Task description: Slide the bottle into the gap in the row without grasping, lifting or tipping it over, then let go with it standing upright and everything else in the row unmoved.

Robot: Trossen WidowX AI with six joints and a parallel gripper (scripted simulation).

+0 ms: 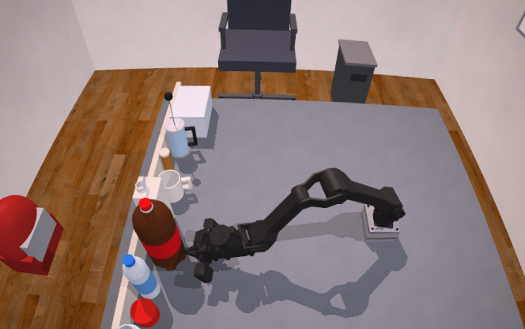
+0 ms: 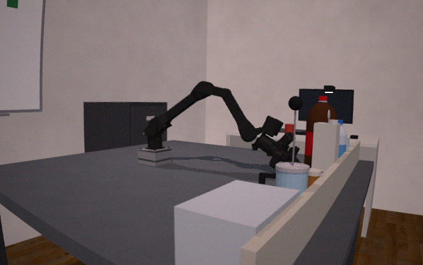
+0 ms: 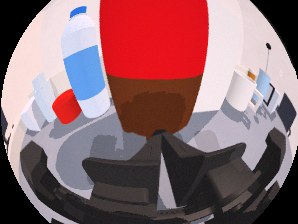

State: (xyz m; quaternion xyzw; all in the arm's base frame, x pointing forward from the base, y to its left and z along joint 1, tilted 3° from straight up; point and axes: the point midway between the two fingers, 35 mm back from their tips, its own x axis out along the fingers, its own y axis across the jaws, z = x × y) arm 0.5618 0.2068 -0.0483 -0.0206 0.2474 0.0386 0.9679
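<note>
Right now my hand is 100 mm below the brown cola bottle, 80 mm short of it and 10 mm to the right of it. From my hand the other things lie so: red cup 210 mm to the left, 90 mm ahead, 30 mm below; then low beige rail 190 mm ahead, 90 mm to the right; then water bottle 130 mm to the left, 110 mm ahead, 50 mm above.
</note>
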